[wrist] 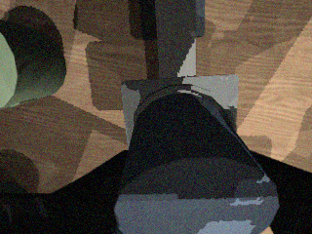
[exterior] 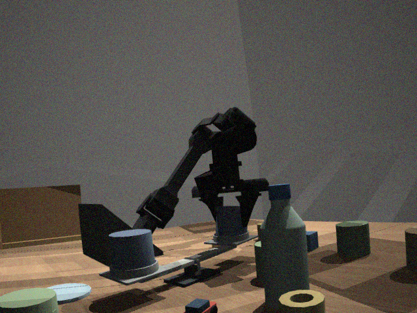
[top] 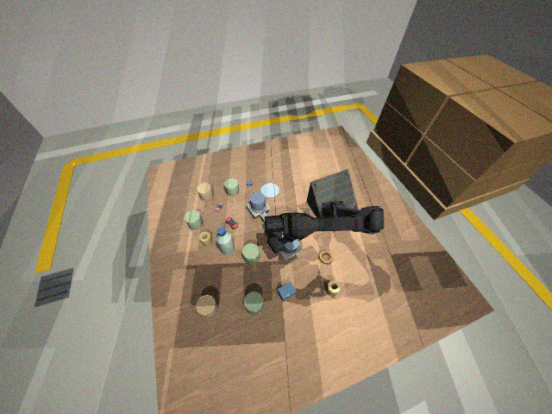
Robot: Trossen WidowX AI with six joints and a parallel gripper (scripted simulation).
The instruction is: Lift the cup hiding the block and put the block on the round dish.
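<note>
My gripper tip is 4 cm short of the balance beam, 13 cm to the left of it and 4 cm above it. The rest, counted from my gripper tip: bottle (26 cm ahead, 8 cm to the right, 3 cm above); balance (5 cm ahead, 13 cm to the right, 6 cm below); blue-grey cup (1 cm behind, 2 cm to the left, 1 cm above).
</note>
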